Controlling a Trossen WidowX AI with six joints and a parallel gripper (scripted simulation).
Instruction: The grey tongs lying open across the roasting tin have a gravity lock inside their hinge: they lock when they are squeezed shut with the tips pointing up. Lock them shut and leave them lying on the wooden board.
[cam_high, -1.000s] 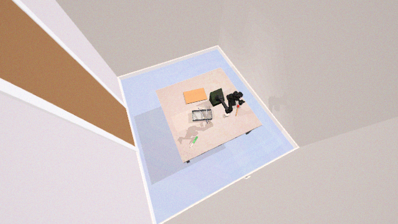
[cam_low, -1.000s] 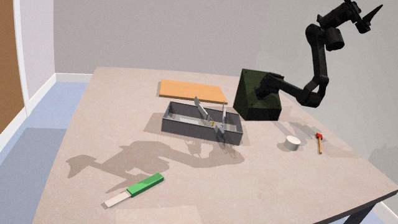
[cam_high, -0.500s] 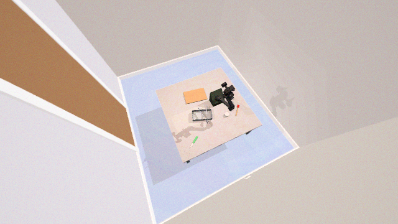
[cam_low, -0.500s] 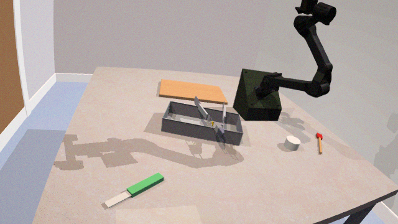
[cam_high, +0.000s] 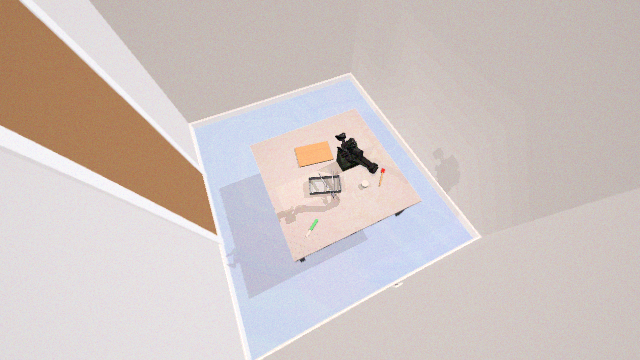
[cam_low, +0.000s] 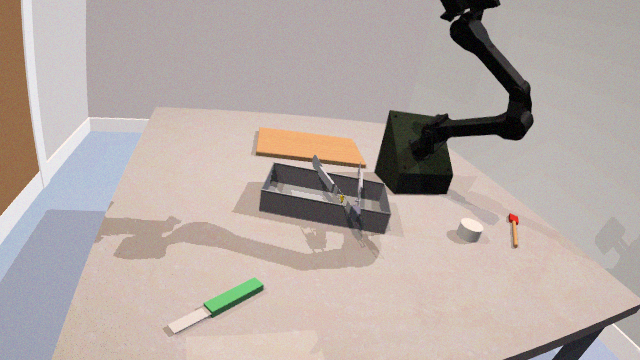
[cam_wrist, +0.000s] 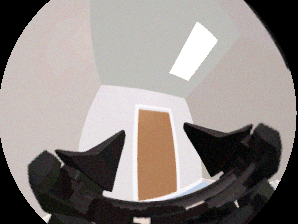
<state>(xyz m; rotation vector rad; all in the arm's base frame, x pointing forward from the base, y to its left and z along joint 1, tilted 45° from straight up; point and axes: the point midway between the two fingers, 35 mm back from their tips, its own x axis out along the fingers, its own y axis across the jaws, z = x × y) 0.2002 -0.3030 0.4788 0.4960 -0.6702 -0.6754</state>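
Now: the grey roasting tin 66 cm below my gripper tip, 7 cm ahead of it and 2 cm to the right of it. The rest, counted from my gripper tip: red-headed tool (68 cm below, 49 cm behind, 17 cm to the left); then wooden board (68 cm below, 40 cm to the right, 2 cm behind); then white puck (67 cm below, 28 cm behind, 17 cm to the left).
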